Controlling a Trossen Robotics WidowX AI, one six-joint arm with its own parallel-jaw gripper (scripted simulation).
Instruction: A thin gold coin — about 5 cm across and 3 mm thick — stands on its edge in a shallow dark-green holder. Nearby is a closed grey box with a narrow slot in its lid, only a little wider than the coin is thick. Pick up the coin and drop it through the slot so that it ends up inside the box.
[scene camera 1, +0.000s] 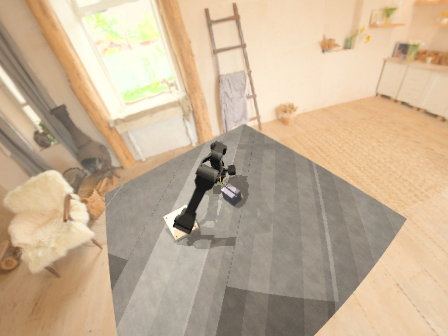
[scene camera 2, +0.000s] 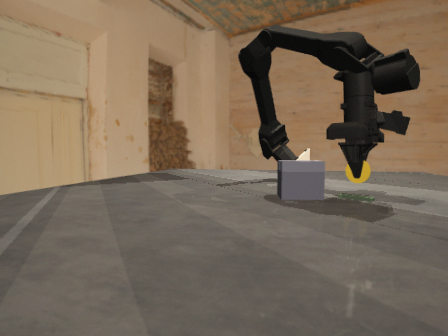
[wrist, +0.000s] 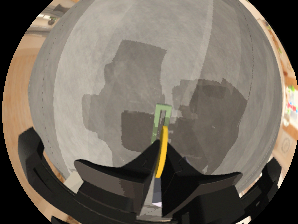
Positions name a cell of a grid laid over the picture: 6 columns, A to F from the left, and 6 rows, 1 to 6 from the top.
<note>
My gripper (scene camera 2: E4) holds a gold coin.
My gripper also shows in the wrist view (wrist: D4).
</note>
